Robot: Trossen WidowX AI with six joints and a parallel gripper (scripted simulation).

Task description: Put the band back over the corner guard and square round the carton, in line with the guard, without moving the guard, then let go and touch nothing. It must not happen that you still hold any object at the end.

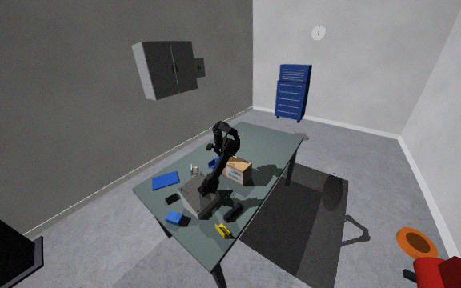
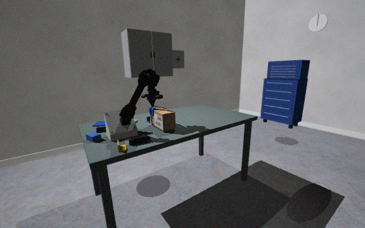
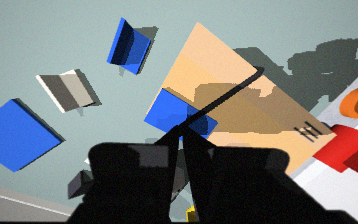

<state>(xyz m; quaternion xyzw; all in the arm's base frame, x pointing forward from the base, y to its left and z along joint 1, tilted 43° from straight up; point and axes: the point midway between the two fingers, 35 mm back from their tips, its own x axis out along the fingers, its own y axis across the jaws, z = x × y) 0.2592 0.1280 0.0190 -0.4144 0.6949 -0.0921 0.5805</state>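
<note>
Now: the carton 40 mm ahead of my hand, 80 mm to the right of it and 130 mm below it. Also, from my hand: flat blue pad: 330 mm behind, 330 mm to the left, 200 mm below; small white item: 270 mm behind, 120 mm to the left, 200 mm below.
</note>
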